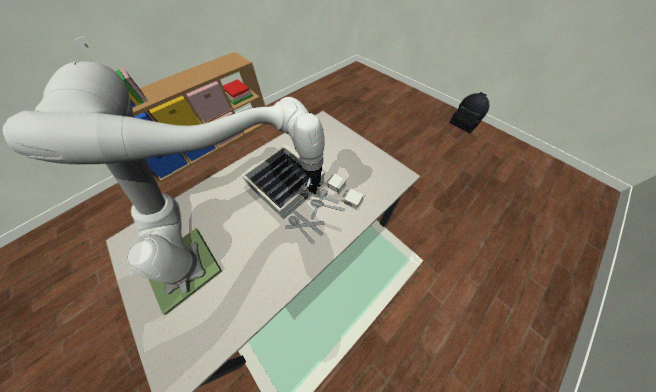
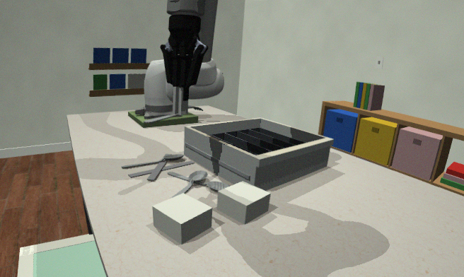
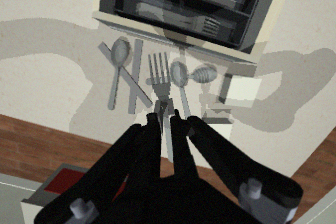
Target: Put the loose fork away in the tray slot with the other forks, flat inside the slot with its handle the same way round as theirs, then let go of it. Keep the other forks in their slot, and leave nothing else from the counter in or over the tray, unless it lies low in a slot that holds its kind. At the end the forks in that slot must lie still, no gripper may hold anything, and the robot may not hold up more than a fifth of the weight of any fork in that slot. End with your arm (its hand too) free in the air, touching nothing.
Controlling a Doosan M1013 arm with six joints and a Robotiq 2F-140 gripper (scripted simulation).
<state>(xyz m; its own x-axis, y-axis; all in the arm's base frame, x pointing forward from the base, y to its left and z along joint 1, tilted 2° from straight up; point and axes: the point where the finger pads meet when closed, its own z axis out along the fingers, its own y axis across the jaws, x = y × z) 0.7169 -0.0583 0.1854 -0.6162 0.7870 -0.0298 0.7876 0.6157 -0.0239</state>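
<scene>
Right now my hand is 80 mm past the cutlery tray, 270 mm to the right of it and 160 mm above it.
</scene>
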